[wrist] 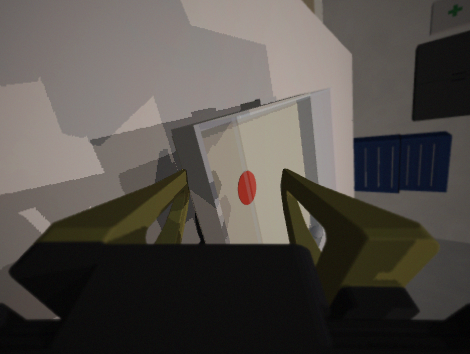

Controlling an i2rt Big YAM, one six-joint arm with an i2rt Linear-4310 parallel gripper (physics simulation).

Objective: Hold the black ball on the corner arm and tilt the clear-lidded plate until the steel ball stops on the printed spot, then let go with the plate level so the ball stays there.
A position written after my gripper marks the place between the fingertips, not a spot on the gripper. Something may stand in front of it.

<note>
I see my gripper (235, 177) and a clear-lidded plate (234, 162).
</note>
